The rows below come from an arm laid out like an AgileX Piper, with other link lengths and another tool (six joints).
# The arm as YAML. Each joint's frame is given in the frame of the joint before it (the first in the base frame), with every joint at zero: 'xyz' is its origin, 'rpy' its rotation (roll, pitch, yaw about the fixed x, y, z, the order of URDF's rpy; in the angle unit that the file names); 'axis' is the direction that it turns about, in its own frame. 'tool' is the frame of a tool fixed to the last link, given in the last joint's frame.
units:
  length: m
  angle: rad
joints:
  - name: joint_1
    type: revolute
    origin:
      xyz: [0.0, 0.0, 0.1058]
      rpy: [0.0, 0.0, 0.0]
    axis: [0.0, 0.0, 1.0]
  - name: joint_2
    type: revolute
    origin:
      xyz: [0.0, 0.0, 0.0]
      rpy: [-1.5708, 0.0, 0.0]
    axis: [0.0, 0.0, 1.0]
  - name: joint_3
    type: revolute
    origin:
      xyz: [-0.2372, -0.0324, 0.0]
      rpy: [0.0, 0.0, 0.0]
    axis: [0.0, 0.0, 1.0]
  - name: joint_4
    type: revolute
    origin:
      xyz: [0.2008, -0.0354, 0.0]
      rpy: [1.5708, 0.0, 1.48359]
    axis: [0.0, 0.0, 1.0]
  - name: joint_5
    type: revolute
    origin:
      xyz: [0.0, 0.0, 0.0]
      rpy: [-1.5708, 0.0, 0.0]
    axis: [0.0, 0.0, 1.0]
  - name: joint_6
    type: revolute
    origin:
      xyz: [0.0, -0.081, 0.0]
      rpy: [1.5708, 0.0, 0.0]
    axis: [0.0, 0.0, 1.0]
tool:
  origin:
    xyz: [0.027, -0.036, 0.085]
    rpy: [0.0, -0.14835, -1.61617]
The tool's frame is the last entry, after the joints.
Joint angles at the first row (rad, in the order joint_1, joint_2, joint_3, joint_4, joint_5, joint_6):
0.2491 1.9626 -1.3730 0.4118 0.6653 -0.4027
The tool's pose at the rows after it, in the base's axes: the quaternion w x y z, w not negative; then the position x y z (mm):
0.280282 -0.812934 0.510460 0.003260 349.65 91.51 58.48
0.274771 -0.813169 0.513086 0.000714 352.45 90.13 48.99
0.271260 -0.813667 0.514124 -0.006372 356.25 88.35 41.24
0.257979 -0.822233 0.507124 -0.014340 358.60 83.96 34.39
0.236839 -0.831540 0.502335 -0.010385 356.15 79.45 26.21
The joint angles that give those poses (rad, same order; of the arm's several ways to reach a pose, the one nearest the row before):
0.2491 1.9879 -1.3730 0.4069 0.6370 -0.3982
0.2491 2.0173 -1.3731 0.4006 0.6113 -0.3982
0.2491 2.0426 -1.3730 0.3910 0.5797 -0.3982
0.2491 2.0638 -1.3730 0.3539 0.5629 -0.3982
0.2491 2.0852 -1.3730 0.3122 0.5743 -0.3890

